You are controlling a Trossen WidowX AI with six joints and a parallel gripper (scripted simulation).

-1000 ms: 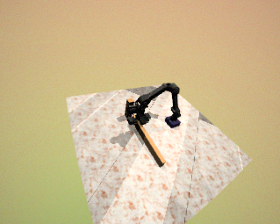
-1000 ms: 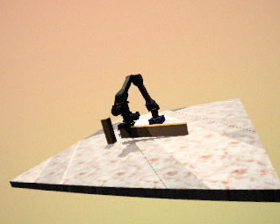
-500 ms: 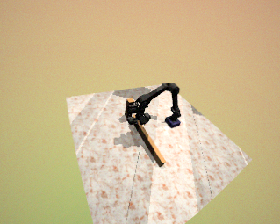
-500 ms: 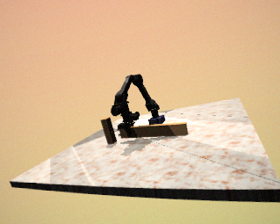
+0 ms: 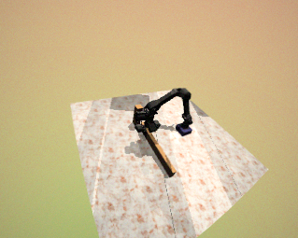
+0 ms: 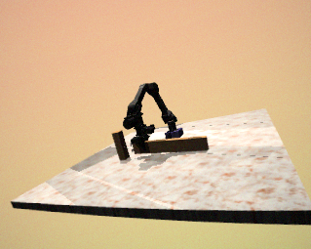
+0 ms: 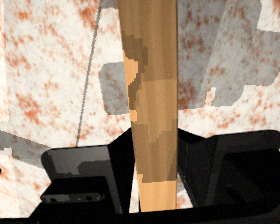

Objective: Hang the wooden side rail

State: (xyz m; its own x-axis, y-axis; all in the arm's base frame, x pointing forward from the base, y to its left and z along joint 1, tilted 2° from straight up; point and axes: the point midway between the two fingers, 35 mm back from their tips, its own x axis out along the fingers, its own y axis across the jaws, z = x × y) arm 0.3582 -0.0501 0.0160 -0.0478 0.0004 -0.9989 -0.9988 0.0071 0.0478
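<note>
Now: the headboard post 17 cm to the right of my gripper tip and 4 cm above it.
</note>
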